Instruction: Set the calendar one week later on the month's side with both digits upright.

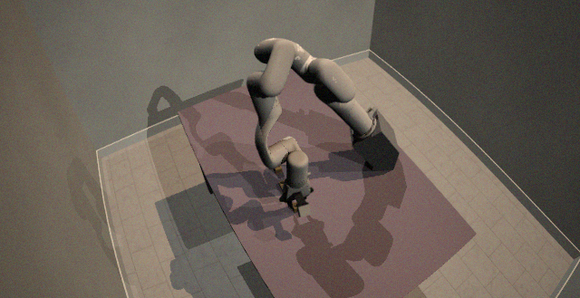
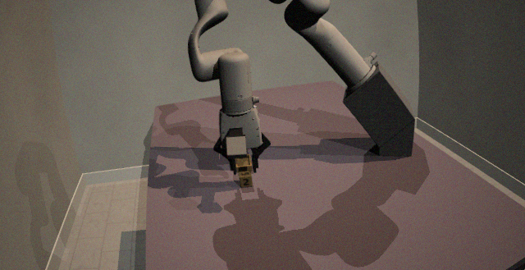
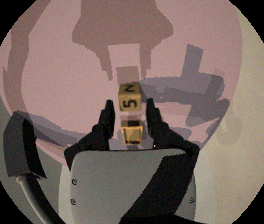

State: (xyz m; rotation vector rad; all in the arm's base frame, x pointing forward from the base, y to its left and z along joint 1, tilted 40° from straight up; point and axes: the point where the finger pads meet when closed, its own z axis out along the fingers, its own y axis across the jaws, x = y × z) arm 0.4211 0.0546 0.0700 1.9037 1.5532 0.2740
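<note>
Now: hand 40 mm above the yellow digit cube. Also, from my hand: tray 100 mm to the right, 50 mm below, 40 mm behind.
</note>
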